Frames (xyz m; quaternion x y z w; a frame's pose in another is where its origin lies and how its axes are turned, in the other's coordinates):
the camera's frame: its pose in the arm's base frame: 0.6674 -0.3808 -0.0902 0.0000 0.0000 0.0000 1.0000
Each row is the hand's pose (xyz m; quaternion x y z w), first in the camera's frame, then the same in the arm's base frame.
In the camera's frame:
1: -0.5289 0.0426 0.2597 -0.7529 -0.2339 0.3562 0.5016
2: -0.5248 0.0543 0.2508 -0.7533 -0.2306 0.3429 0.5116
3: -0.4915 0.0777 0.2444 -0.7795 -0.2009 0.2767 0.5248
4: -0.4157 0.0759 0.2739 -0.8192 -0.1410 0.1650 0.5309
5: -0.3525 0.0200 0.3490 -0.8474 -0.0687 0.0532 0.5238
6: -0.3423 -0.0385 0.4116 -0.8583 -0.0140 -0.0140 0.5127
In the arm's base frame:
1: 0.1385 -0.3382 0.1695 -0.7529 -0.2339 0.3562 0.5016
2: 0.1426 -0.3265 0.1606 -0.7533 -0.2306 0.3429 0.5116
3: 0.1759 -0.3031 0.1542 -0.7795 -0.2009 0.2767 0.5248
4: 0.2517 -0.3049 0.1837 -0.8192 -0.1410 0.1650 0.5309
5: 0.3149 -0.3608 0.2588 -0.8474 -0.0687 0.0532 0.5238
6: 0.3251 -0.4193 0.3214 -0.8583 -0.0140 -0.0140 0.5127

